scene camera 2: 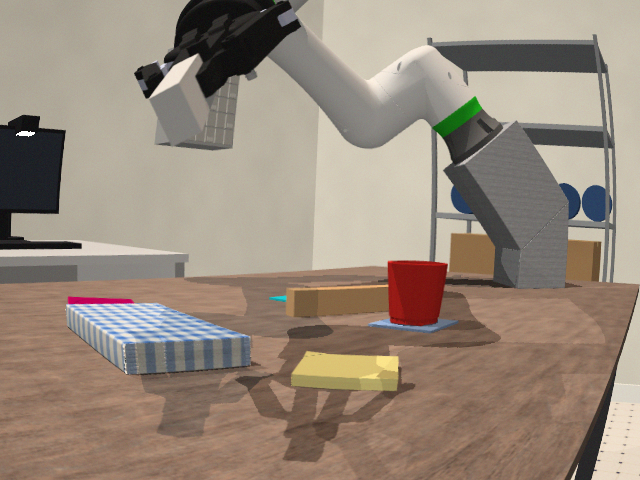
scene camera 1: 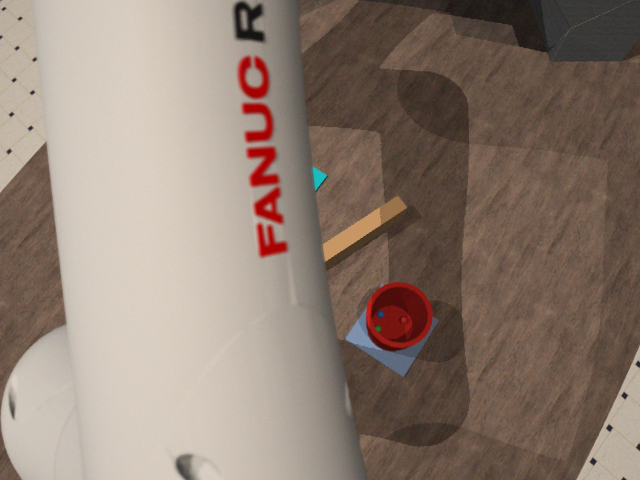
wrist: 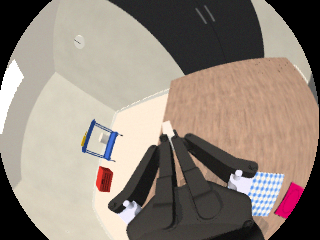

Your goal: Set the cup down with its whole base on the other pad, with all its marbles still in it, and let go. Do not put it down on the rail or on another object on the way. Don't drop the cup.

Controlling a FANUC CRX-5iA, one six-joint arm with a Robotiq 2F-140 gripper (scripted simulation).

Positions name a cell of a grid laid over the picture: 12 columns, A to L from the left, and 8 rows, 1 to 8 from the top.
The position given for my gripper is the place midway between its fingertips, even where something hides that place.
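Note:
My gripper (scene camera 2: D2) is visible to me, and the wrist view shows my gripper (wrist: G5) too. I also see a wooden rail (scene camera 2: F6), and scene camera 1 has the same wooden rail (scene camera 1: G4). Then there is a red cup (scene camera 1: H5), which scene camera 2 shows me as well, the red cup (scene camera 2: H5), although in the wrist view the red cup is out of frame.

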